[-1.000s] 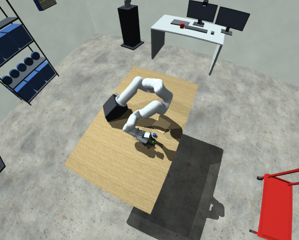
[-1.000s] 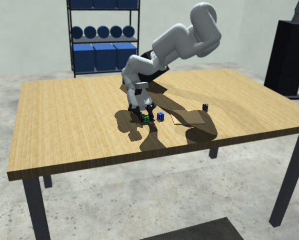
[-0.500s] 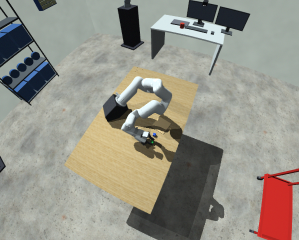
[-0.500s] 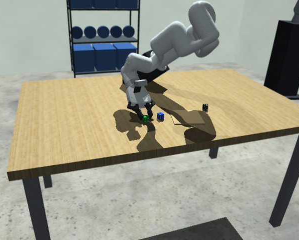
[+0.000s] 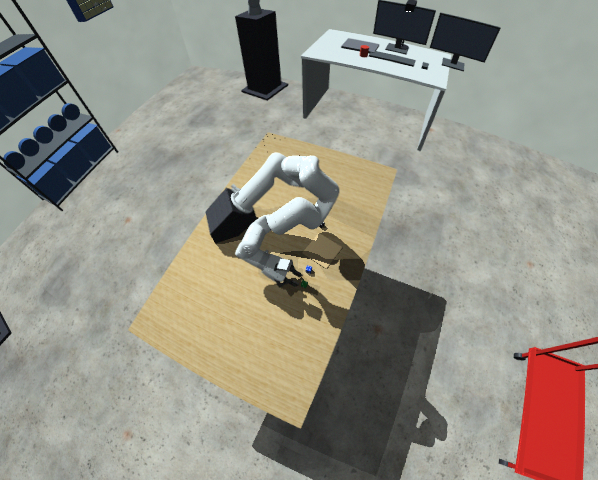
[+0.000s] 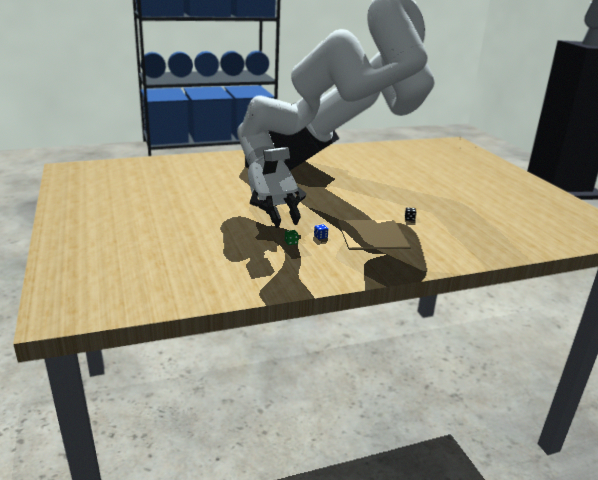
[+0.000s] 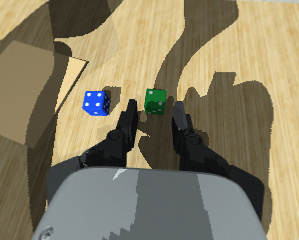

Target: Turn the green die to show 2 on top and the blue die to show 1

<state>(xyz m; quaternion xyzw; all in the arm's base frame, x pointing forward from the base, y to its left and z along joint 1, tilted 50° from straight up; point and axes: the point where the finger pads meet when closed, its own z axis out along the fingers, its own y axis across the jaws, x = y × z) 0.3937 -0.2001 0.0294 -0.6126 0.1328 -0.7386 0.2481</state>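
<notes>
My hand is 40 mm short of the green die, 10 mm to the right of it and 40 mm above it. Round my hand: black die (70 mm behind, 320 mm to the left, 40 mm below); tan mat (10 mm ahead, 210 mm to the left, 50 mm below); blue die (10 mm ahead, 80 mm to the left, 40 mm below).
</notes>
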